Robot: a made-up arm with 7 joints.
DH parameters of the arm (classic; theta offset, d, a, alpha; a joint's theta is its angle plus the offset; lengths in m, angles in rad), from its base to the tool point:
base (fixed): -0.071 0 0 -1.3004
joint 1: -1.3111 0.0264 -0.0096 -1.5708
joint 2: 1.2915 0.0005 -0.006 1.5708
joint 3: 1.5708 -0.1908 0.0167 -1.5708
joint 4: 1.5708 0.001 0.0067 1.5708
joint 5: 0 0.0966 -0.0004 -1.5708
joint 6: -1.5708 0 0.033 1.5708
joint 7: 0 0.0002 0 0
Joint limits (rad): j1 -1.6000..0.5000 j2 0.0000..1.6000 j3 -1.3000..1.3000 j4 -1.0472..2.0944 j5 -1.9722..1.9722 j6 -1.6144..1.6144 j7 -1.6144..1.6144
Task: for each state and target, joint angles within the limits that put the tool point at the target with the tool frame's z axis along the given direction. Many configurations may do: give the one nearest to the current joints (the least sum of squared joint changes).
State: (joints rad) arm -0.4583 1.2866 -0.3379 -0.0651 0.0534 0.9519 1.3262
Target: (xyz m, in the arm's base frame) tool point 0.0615 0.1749 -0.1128 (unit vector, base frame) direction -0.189 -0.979 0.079
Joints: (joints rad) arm 0.1166 1.5881 -0.7380 -0.5105 0.1503 0.3147 1.3262
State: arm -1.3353 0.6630 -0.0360 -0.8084 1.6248 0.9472 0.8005
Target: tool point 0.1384 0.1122 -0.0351 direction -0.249 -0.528 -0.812
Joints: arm -0.5327 1.3966 -0.5436 -0.7356 1.3079 0.3706 0.8005
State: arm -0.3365 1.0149 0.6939 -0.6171 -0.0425 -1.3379 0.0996
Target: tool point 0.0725 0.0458 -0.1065 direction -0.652 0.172 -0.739
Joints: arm -0.2644 0.2451 0.1091 -0.8020 0.5194 -1.6144 0.0996
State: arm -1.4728 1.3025 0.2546 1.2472 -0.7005 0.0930 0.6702
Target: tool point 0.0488 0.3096 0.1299 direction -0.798 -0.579 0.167
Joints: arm -1.5926 1.6000 0.8730 1.1091 -0.3414 -0.4221 0.6702
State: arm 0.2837 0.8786 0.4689 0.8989 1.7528 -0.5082 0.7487
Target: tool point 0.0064 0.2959 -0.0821 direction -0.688 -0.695 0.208
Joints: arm 0.5000 1.4053 0.2364 0.6291 1.7791 -1.3284 0.7487
